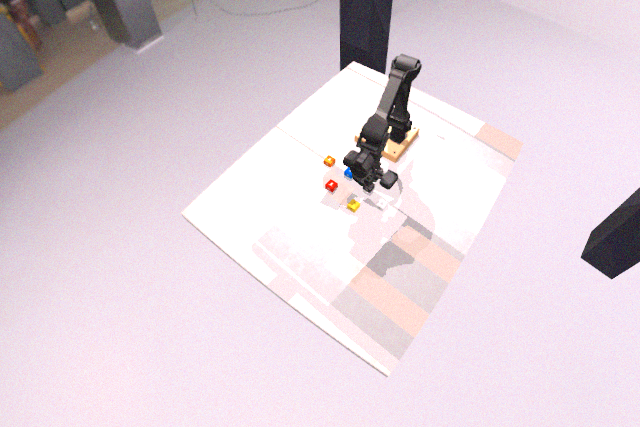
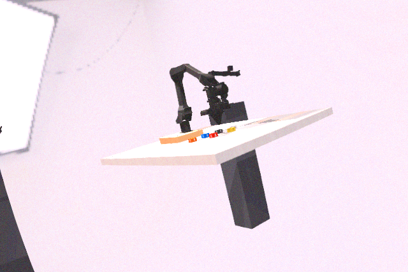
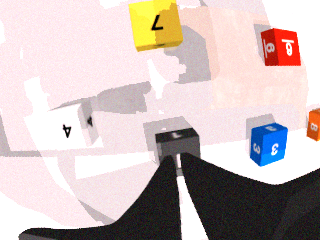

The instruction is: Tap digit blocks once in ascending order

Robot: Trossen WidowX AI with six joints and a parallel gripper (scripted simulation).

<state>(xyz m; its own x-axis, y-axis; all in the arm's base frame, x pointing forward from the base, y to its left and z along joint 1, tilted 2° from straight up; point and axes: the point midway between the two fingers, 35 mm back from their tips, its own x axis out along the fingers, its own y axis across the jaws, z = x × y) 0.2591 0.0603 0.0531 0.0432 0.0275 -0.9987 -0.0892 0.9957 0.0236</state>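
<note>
My gripper tip is 1 cm past the dark grey block, 1 cm to the left of it and 4 cm above it. The rest, counted from my gripper tip: white block 2 cm ahead, 7 cm to the left, 4 cm below; then yellow block 8 cm ahead, 4 cm below; then blue block 2 cm behind, 10 cm to the right, 4 cm below.
</note>
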